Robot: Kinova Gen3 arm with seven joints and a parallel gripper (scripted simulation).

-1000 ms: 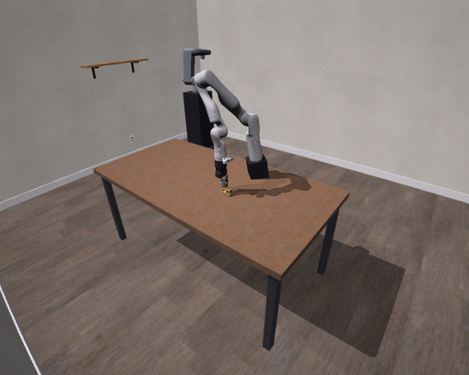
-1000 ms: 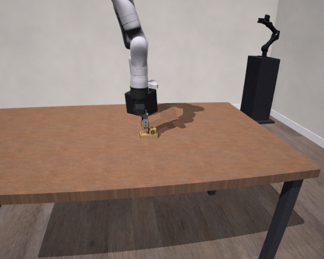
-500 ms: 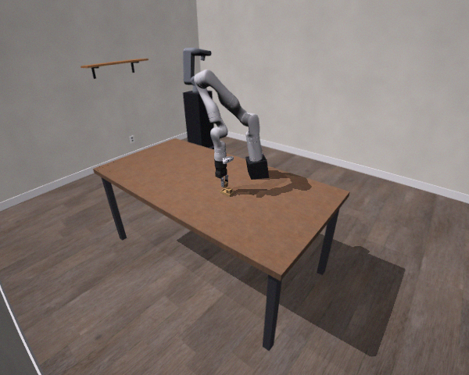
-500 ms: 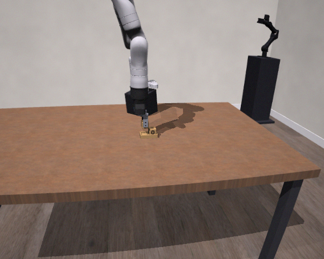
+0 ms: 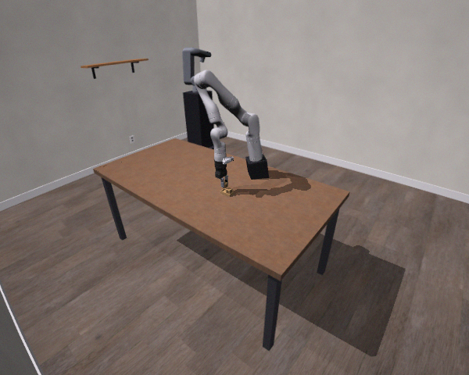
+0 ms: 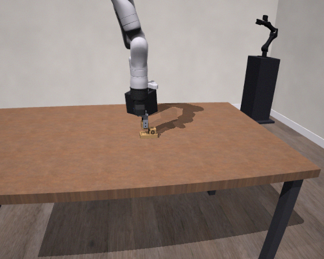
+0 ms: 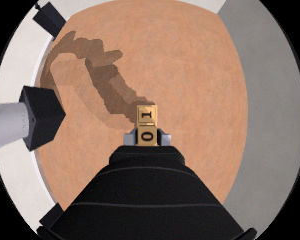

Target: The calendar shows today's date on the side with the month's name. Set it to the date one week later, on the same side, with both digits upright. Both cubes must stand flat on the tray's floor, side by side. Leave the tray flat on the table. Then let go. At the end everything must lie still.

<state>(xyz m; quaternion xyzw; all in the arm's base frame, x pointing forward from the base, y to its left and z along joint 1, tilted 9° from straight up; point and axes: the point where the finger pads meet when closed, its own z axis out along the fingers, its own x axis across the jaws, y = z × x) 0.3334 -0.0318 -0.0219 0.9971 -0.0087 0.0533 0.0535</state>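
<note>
Right now my hand is 2 cm to the right of the wooden tray and 6 cm above it.
</note>
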